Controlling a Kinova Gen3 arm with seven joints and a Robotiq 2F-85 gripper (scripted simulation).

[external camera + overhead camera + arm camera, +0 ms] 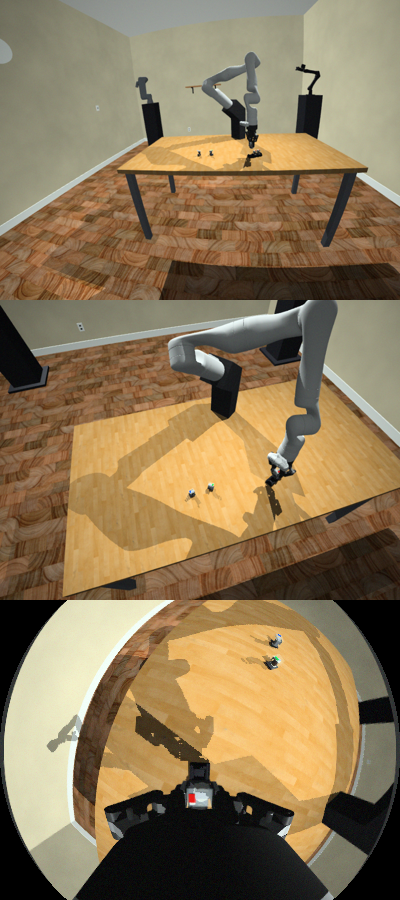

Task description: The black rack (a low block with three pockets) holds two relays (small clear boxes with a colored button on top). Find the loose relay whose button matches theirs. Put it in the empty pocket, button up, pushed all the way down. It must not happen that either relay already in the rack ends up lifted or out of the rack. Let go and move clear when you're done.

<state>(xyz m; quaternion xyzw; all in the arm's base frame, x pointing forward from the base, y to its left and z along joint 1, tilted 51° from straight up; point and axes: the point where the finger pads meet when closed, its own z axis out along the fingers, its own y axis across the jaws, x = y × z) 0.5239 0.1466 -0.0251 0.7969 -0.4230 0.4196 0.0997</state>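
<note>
Right now the black rack is 1 cm behind my hand, 3 cm to the left of it and 9 cm below it.
</note>
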